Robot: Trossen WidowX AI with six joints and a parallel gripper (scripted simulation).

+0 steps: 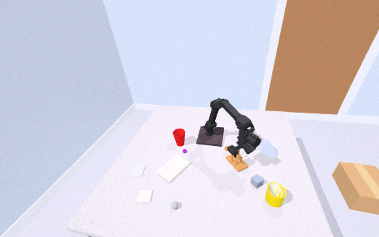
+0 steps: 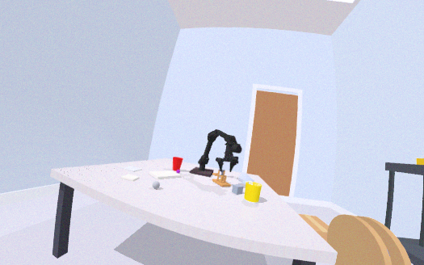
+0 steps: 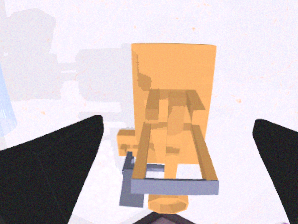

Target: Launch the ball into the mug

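My gripper tip is 41 cm to the left of the purple ball, 9 cm above it and 2 cm short of it. From my gripper tip the other things lie so: yellow mug (22 cm to the left, 17 cm ahead, 7 cm below); wooden catapult (6 cm behind, 5 cm to the right, 5 cm below); grey cube (12 cm to the left, 10 cm ahead, 8 cm below).
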